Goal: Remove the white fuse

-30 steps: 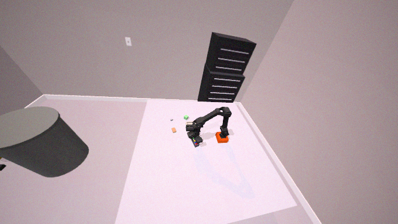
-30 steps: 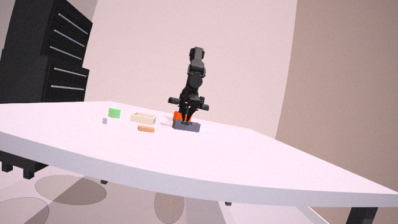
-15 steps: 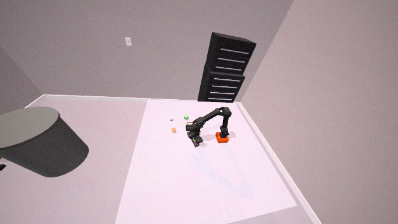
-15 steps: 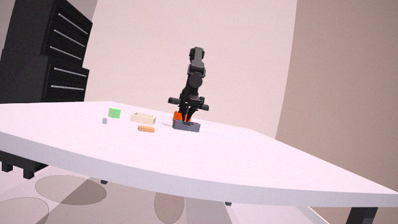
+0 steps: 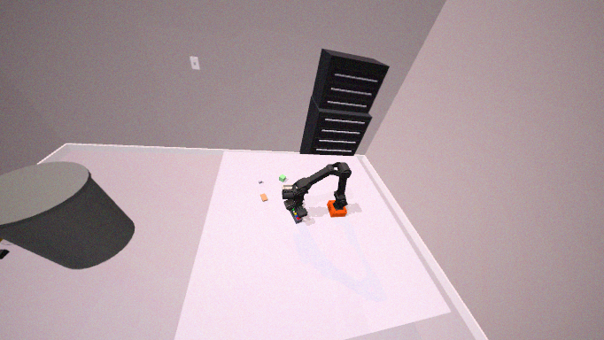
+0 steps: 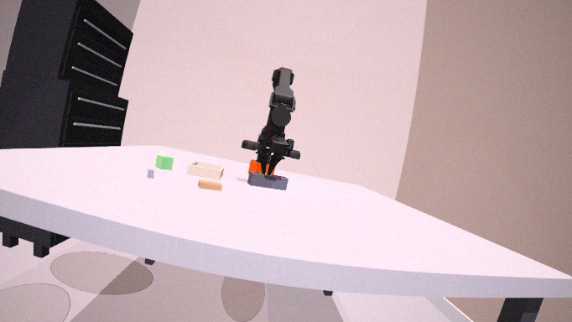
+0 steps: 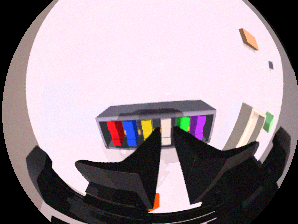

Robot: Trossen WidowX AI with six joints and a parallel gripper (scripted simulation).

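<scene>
Right now the white fuse is 1 cm below my gripper tip. The rest, counted from my gripper tip: orange block 19 cm ahead, 16 cm to the right, 3 cm below; green cube 32 cm to the right, 3 cm ahead, 2 cm below; beige tray 19 cm to the right, 3 cm below, 2 cm behind.
</scene>
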